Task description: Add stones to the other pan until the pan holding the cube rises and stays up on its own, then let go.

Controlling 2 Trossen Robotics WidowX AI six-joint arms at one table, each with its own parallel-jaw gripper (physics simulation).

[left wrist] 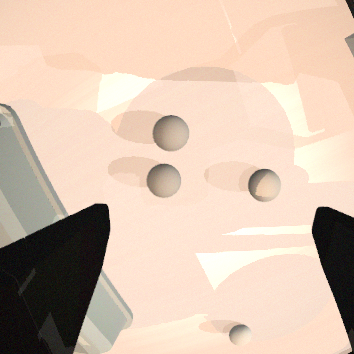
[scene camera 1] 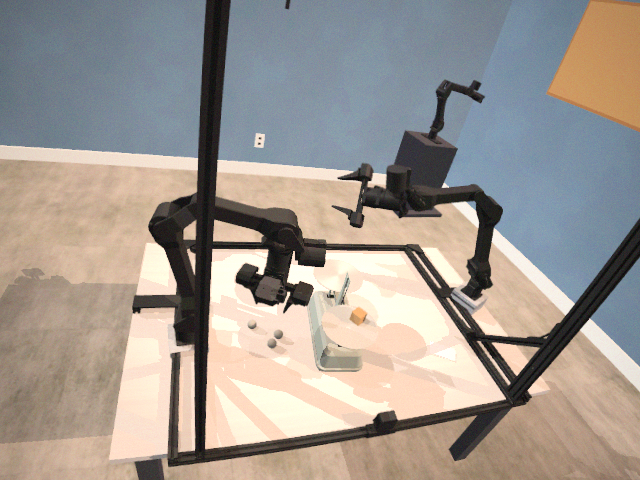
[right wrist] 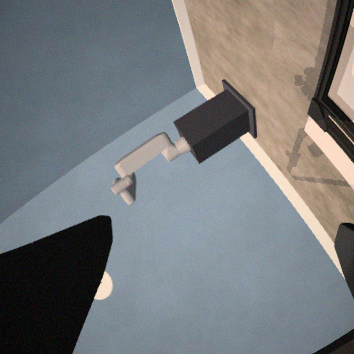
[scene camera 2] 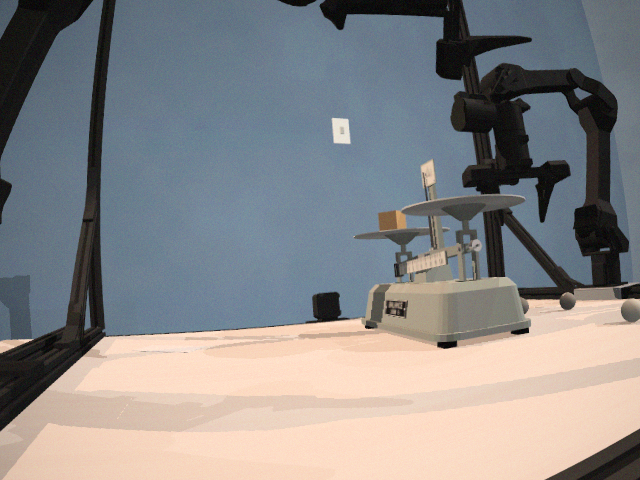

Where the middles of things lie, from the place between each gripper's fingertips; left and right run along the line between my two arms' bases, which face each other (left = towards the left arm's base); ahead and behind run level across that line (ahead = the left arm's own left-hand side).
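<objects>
I find the grey balance scale (scene camera 2: 435, 307) 3 cm below my left hand and 21 cm to the right of it. My right gripper, meanwhile, is 23 cm above the grey balance scale, 3 cm to the right of it and 26 cm past it.
</objects>
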